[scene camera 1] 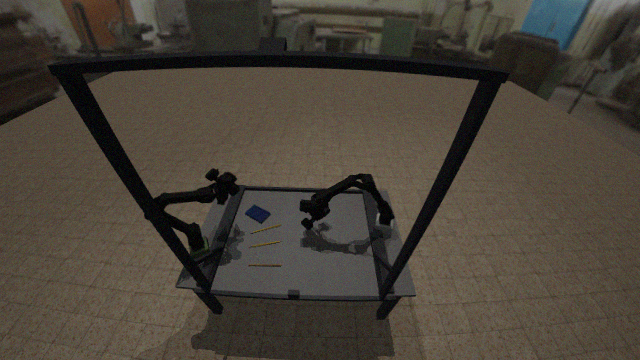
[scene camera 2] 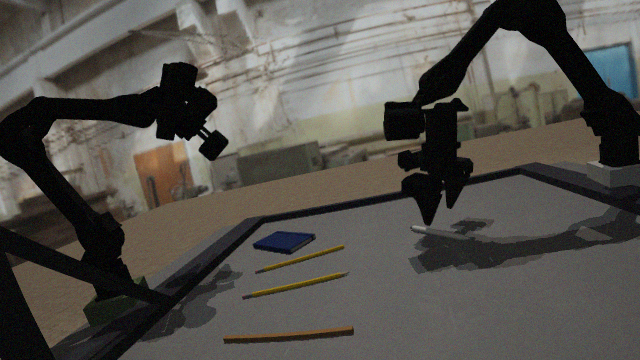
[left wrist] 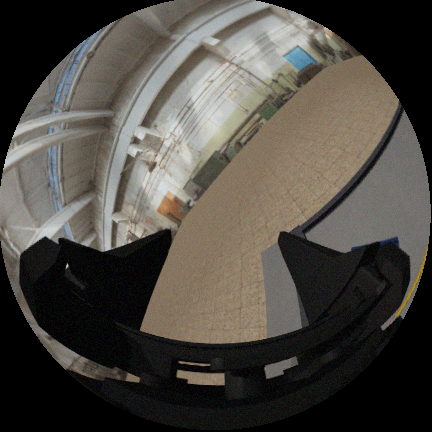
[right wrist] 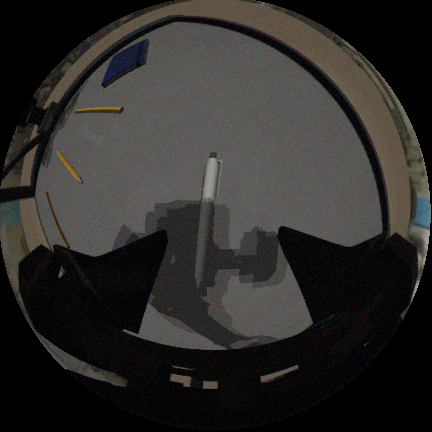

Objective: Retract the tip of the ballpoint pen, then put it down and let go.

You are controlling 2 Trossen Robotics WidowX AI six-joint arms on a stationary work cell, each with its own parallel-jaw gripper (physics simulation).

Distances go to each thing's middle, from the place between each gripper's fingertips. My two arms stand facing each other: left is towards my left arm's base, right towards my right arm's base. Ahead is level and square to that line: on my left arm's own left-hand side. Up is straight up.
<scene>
Now: left hand 40 mm past the blue notebook (scene camera 2: 285, 242), 140 mm to the left of it and 320 mm above it. The rest, counted from my left hand: green object (scene camera 2: 97, 313) (260 mm behind, 180 mm to the left, 300 mm below).
Right now the blue notebook is 150 mm ahead of my right hand, 340 mm to the left of it and 30 mm below it. From my right hand the other things lie so: green object (70 mm behind, 660 mm to the left, 10 mm below).
</scene>
